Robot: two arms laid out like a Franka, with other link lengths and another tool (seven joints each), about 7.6 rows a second.
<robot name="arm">
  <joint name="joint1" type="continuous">
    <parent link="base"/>
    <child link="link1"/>
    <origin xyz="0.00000 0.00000 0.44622" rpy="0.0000 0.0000 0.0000"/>
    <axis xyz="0 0 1"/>
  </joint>
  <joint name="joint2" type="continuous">
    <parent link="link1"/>
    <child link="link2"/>
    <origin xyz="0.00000 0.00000 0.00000" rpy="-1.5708 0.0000 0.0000"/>
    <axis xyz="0 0 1"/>
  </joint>
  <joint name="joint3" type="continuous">
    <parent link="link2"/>
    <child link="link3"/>
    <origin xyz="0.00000 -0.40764 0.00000" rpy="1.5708 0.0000 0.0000"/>
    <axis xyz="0 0 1"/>
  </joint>
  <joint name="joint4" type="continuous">
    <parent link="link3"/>
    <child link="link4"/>
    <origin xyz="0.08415 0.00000 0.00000" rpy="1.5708 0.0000 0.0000"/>
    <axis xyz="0 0 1"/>
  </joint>
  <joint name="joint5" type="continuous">
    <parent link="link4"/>
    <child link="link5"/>
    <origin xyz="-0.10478 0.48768 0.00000" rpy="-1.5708 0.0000 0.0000"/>
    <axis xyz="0 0 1"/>
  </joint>
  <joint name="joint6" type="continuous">
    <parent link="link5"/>
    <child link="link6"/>
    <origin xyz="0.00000 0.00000 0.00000" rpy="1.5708 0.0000 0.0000"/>
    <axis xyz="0 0 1"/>
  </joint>
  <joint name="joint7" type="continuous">
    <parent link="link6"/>
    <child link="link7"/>
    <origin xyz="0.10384 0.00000 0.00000" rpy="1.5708 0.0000 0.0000"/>
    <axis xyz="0 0 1"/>
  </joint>
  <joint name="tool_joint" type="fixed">
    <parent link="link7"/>
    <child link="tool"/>
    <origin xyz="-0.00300 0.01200 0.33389" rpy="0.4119 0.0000 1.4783"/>
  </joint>
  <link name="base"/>
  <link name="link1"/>
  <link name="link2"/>
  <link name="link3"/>
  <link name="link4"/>
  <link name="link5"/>
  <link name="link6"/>
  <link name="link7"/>
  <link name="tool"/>
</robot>
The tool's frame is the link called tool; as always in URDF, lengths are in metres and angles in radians. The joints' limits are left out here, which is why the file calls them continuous.
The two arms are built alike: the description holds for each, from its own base.
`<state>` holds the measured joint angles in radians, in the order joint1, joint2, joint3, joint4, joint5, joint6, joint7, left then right.
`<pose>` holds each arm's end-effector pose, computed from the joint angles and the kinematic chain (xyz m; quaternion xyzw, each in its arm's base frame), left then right.
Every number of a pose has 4 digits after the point. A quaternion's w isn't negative.
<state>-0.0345 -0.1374 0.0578 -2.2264 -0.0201 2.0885 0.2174 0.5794 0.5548 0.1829 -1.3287 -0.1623 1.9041 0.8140</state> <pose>0.6016 -0.0028 0.3773 -0.6612 0.7214 -0.1603 0.1294 0.6862 0.5598 0.3726 -0.7106 0.6634 -0.1691 0.1623</pose>
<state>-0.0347 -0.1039 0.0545 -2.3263 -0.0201 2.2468 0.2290 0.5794 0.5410 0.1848 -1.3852 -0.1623 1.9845 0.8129</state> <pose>0.5994 -0.0040 0.3167 -0.6545 0.7240 -0.1676 0.1390 0.6863 0.5686 0.3596 -0.7103 0.6590 -0.1682 0.1817</pose>
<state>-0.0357 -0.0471 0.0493 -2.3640 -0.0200 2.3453 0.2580 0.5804 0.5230 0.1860 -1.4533 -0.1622 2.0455 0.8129</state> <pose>0.6017 -0.0065 0.2725 -0.6415 0.7350 -0.1694 0.1396 0.6773 0.5700 0.3413 -0.7128 0.6548 -0.1668 0.1880</pose>
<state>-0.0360 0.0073 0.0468 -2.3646 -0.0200 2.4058 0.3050 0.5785 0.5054 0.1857 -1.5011 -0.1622 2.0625 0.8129</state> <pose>0.6107 -0.0069 0.2457 -0.6225 0.7504 -0.1729 0.1393 0.6672 0.5619 0.3297 -0.7155 0.6536 -0.1669 0.1817</pose>
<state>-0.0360 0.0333 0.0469 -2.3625 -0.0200 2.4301 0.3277 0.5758 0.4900 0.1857 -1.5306 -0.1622 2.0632 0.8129</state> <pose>0.6144 -0.0063 0.2335 -0.6139 0.7575 -0.1738 0.1384 0.6599 0.5538 0.3254 -0.7172 0.6534 -0.1675 0.1751</pose>
